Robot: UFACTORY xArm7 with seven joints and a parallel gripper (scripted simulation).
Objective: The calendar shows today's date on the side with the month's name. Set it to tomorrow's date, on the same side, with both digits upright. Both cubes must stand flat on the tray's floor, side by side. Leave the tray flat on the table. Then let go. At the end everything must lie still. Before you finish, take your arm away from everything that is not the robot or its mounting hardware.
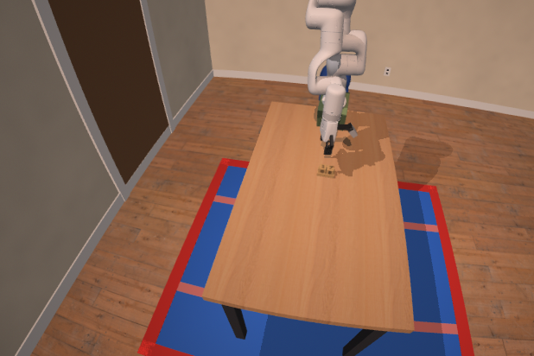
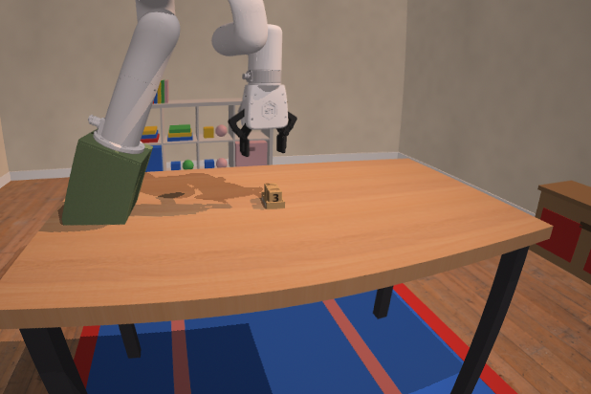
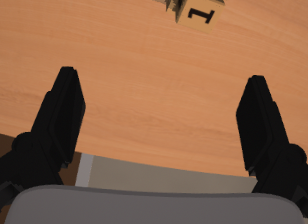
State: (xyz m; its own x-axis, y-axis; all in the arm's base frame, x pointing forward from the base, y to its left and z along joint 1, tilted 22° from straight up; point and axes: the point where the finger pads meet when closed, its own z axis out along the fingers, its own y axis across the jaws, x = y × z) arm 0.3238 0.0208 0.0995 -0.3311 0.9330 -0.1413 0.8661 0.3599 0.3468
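My gripper is now 11 cm above the wooden digit cube, 3 cm short of it and 1 cm to the right of it. From my hand the other things lie so: low tray: 13 cm below, 3 cm ahead, 2 cm to the left; wooden cube: 11 cm below, 4 cm to the left, 2 cm ahead.
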